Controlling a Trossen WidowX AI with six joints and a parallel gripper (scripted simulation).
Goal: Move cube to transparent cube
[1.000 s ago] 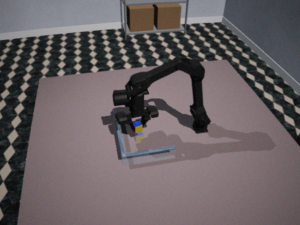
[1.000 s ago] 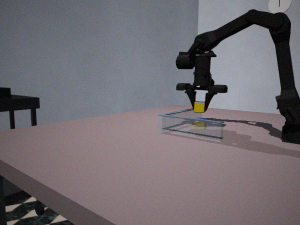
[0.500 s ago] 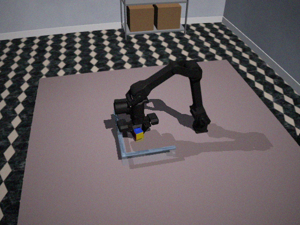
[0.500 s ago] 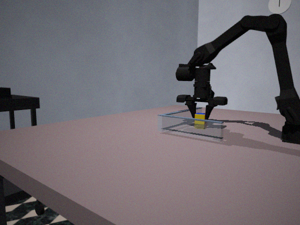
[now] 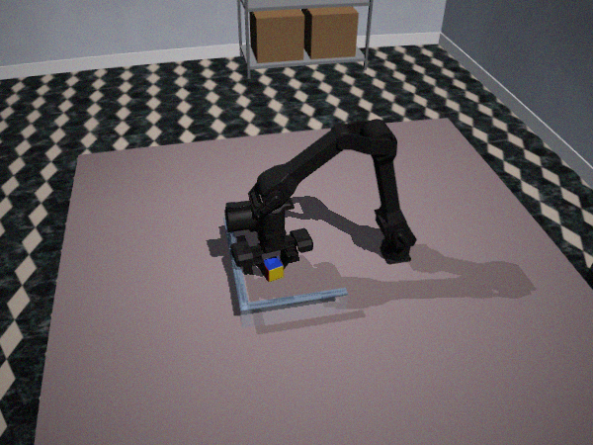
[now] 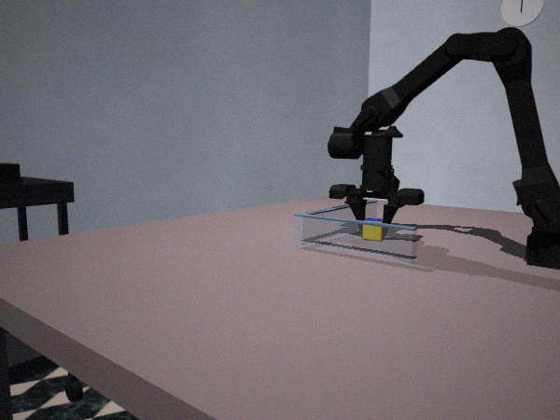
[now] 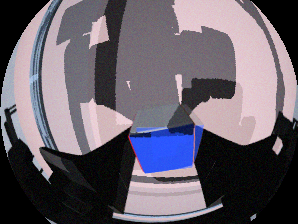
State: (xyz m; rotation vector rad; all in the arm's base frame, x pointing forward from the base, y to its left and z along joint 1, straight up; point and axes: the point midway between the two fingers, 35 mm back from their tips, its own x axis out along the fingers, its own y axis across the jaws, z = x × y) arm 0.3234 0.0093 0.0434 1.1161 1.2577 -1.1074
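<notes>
My hand is 2 cm above the transparent cube.
</notes>
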